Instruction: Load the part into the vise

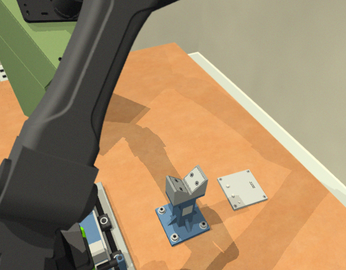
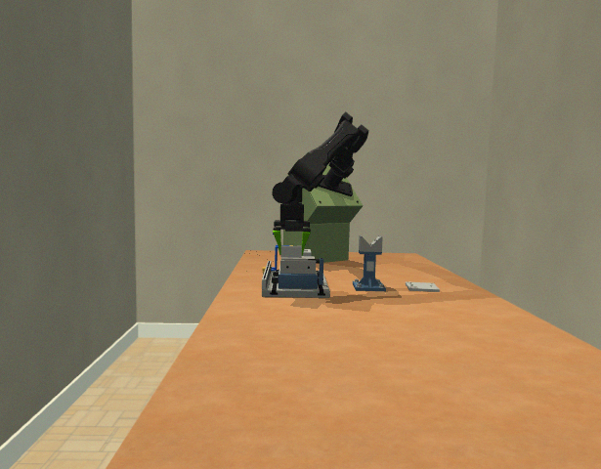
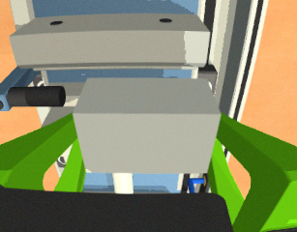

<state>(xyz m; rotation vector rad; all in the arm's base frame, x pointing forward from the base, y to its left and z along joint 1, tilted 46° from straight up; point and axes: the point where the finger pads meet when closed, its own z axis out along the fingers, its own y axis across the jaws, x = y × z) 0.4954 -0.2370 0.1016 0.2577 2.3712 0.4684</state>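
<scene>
The grey part is right at my hand. Also, from my hand: fixed jaw (30 mm ahead, 20 mm to the left, 40 mm below); then moving jaw (30 mm behind, 20 mm to the left, 40 mm below); then work stop (10 mm ahead, 70 mm to the left, 20 mm below).
</scene>
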